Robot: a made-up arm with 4 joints. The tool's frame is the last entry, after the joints. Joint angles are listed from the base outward. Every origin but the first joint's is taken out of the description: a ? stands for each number. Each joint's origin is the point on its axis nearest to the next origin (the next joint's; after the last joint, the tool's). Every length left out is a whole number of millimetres.
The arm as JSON. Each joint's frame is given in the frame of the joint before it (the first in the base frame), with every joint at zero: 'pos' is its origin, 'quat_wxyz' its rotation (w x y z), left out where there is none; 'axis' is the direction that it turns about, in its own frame. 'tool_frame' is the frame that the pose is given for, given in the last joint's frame.
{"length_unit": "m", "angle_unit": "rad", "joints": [
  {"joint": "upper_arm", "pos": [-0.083, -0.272, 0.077], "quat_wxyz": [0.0, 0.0, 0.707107, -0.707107], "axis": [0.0, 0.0, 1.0]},
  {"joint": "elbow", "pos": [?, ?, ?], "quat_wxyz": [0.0, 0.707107, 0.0, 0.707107], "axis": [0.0, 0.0, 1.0]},
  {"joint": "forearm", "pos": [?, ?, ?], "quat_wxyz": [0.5, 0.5, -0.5, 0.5], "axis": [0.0, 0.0, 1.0]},
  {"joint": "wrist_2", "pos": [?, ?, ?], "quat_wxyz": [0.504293, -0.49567, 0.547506, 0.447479], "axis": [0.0, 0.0, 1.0]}
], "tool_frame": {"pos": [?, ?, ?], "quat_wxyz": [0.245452, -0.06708, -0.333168, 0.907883]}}
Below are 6 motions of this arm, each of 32 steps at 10 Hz.
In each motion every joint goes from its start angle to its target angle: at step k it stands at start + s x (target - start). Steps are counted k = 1, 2, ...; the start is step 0. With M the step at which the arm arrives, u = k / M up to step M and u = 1 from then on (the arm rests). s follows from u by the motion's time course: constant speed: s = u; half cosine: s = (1 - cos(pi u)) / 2; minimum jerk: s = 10 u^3 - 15 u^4 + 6 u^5.
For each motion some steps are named. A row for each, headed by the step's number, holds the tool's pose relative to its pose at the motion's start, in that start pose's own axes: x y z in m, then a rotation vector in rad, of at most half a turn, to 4 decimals.
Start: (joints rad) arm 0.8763 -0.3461 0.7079 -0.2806
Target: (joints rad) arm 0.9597 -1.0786 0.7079 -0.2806
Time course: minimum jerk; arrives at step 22
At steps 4, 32:
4: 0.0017 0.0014 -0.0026 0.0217 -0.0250 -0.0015
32: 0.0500 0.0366 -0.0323 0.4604 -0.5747 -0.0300

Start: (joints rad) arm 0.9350 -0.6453 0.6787 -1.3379
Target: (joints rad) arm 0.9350 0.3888 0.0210 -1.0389
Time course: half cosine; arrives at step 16
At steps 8, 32:
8: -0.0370 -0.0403 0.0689 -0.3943 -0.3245 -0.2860
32: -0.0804 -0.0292 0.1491 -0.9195 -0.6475 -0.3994

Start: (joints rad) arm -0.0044 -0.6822 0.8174 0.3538
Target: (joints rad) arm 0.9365 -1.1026 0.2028 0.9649
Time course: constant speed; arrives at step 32
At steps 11, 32:
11: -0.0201 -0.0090 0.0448 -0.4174 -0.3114 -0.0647
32: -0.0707 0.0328 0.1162 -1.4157 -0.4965 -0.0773

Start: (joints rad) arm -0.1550 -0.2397 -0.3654 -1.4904
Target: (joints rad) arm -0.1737 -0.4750 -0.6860 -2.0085
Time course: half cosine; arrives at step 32
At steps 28, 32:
28: -0.0507 0.0120 -0.0350 0.3275 0.2922 -0.5358
32: -0.0528 0.0132 -0.0362 0.3414 0.3067 -0.5558

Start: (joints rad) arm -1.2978 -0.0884 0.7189 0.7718
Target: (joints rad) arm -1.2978 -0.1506 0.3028 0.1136
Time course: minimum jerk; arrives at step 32
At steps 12, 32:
12: -0.0097 -0.0086 0.0025 -0.1209 0.1027 -0.1184
32: -0.0385 -0.0225 0.0202 -0.4361 0.2924 -0.4963

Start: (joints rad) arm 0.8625 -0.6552 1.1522 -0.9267
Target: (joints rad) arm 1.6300 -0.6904 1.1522 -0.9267
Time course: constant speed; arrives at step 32
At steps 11, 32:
11: -0.0227 -0.0162 -0.0122 0.1606 -0.0921 -0.1883
32: -0.0680 -0.0286 -0.0451 0.4610 -0.2742 -0.5500

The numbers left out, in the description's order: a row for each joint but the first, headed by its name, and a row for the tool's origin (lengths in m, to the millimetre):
elbow: -0.085 0.048 0.0
forearm: 0.007 0.088 0.0
wrist_2: -0.01 0.01 0.0
tool: -0.005 0.072 0.0

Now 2 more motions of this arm.
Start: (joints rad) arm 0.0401 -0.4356 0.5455 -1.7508
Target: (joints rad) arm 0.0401 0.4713 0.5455 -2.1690
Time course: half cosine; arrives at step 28
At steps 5, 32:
5: -0.0057 -0.0092 0.0056 -0.0482 0.0044 -0.0734
32: -0.1075 -0.0560 0.0872 -0.5174 -0.0458 -1.0181

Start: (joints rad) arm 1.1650 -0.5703 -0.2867 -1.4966
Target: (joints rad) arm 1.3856 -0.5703 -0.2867 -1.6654
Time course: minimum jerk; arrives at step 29
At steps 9, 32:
9: -0.0026 -0.0061 -0.0003 -0.0031 0.0164 -0.0619
32: -0.0181 -0.0313 -0.0011 -0.0072 0.0922 -0.3500

